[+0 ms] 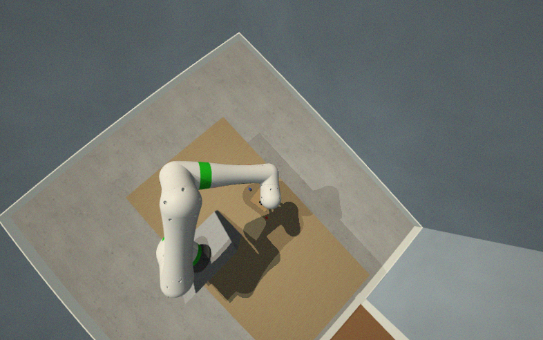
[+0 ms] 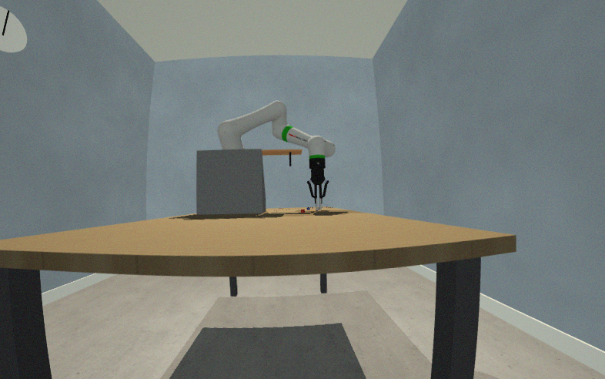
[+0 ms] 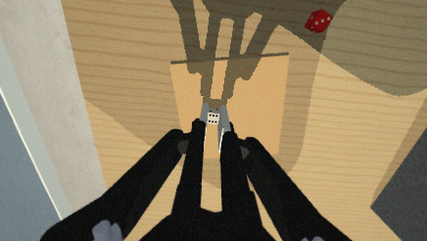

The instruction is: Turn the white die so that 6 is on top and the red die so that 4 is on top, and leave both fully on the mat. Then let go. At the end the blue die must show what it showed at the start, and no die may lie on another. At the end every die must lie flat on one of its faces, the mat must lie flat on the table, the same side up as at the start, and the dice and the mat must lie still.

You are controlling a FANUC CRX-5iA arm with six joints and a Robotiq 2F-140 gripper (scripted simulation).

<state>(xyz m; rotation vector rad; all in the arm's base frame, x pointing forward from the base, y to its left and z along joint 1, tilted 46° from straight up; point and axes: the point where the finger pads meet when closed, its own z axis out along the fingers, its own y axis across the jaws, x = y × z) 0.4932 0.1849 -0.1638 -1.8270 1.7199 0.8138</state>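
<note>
The white die is 3 cm below my hand. The rest, counted from my hand: blue die (12 cm to the left, 5 cm behind, 3 cm below); red die (12 cm to the right, 9 cm behind, 3 cm below); tan mat (4 cm below, 2 cm behind).
</note>
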